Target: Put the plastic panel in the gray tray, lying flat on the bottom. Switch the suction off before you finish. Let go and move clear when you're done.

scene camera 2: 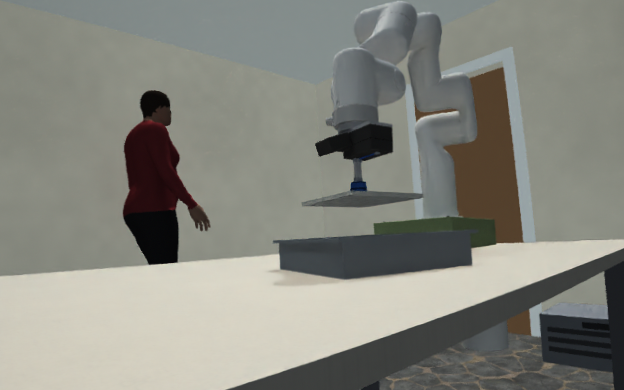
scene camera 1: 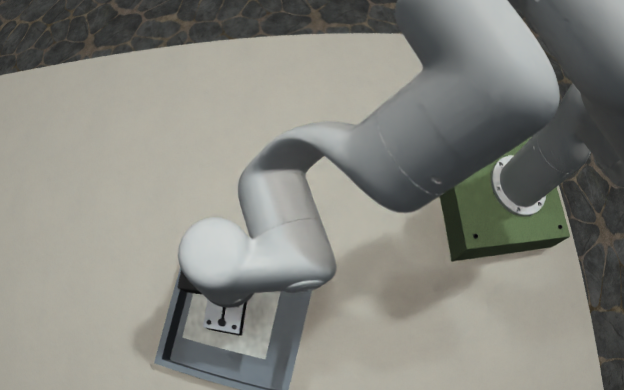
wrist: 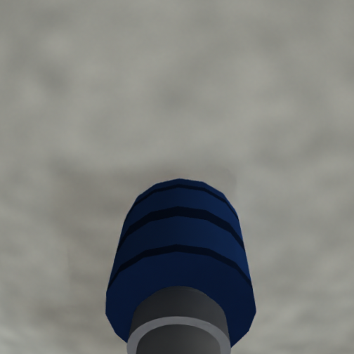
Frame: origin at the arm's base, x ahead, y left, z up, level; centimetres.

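Seen in the pictures: hand, tool point: (scene camera 2: pixel 358 204); arm's base, link origin: (scene camera 2: pixel 440 221) (scene camera 1: pixel 518 186).
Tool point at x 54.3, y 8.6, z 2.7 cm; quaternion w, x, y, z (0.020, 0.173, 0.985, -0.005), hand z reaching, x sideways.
Observation:
Pixels of each thing's top centre, then the offset from my tool point to it. Level surfaces: height alone.
- plastic panel, top centre: (scene camera 1: pixel 235 294) (scene camera 2: pixel 358 196) dy +0.1, dx +0.3, dz +1.3 cm
- gray tray, top centre: (scene camera 2: pixel 365 235) (scene camera 1: pixel 235 313) dy +1.9, dx +1.6, dz -5.1 cm
- table, surface height: dz -10.1 cm
The plastic panel (scene camera 1: pixel 257 335) (scene camera 2: pixel 362 200) (wrist: pixel 175 90) is a thin, mottled grey square plate. In scene camera 2 it hangs roughly level, held above the tray's rim with a gap below it. My suction cup gripper (scene camera 2: pixel 358 188) (wrist: pixel 179 187) is blue and touches the panel's top face; the panel hangs from it. The gray tray (scene camera 1: pixel 296 340) (scene camera 2: pixel 407 254) stands on the table under the panel. In scene camera 1 the panel appears within the tray's outline, turned nearly in line with its walls. The arm hides the tray's upper part there, and the cup is hidden too.
The green base block (scene camera 1: pixel 505 230) (scene camera 2: pixel 482 231) of the arm stands on the table (scene camera 1: pixel 125 150) (scene camera 2: pixel 150 320), behind the tray in scene camera 2. A person in a red top (scene camera 2: pixel 152 165) stands beyond the table. A grey slotted box (scene camera 2: pixel 575 337) is on the floor.

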